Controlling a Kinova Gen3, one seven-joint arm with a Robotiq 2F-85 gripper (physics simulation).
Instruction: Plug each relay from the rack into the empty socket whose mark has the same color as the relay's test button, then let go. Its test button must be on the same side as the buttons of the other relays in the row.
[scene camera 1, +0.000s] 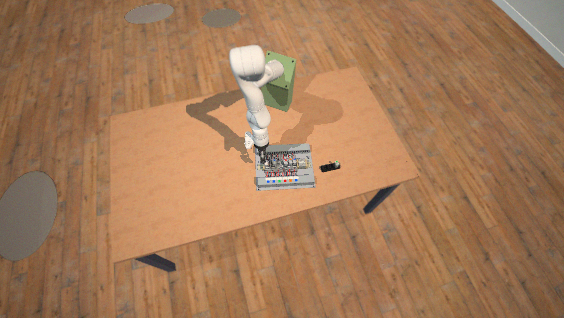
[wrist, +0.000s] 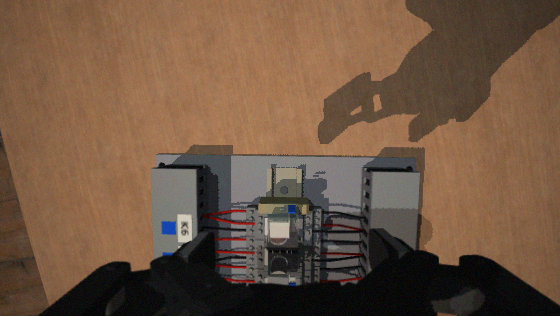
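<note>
The black rack lies right of the relay panel; a small relay with a green spot stands at its right end. Coloured marks, including a green mark, line the panel's front. In the wrist view, a clear relay with a white part stands in the end socket, near the blue K6 mark; a blue button shows at its upper right. A darker clear part is below it. My gripper is open over the row's left end, its fingers apart on either side. The lower row is hidden.
The grey panel has raised wire ducts along both long sides, with red and black wires between them and the sockets. A tan end stop and rail lie beyond the end relay. The green arm base stands behind.
</note>
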